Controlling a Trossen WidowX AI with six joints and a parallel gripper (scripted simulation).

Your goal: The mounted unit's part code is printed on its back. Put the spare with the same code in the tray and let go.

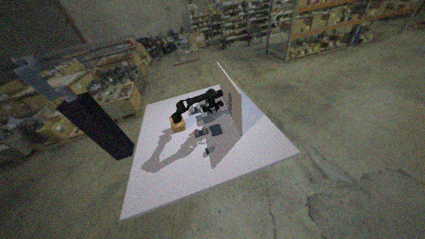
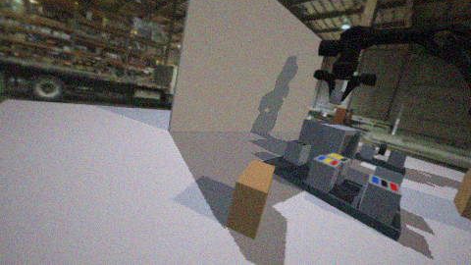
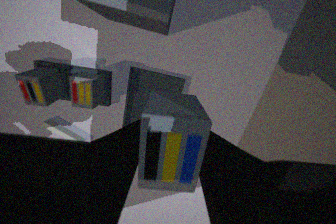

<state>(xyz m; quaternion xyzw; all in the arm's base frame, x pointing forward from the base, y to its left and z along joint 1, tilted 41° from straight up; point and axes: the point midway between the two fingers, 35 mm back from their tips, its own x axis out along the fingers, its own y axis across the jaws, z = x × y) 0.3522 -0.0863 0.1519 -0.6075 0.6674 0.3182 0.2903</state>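
Now: gripper tip 3 cm past the dark grey tray, 5 cm to the left of it and 17 cm above it. From my gripper tip the other things lie so: tall beige panel 20 cm ahead, 13 cm to the left, 5 cm above; then tall grey box 5 cm behind, 17 cm to the left, 12 cm below; then grey spare 2 cm above.
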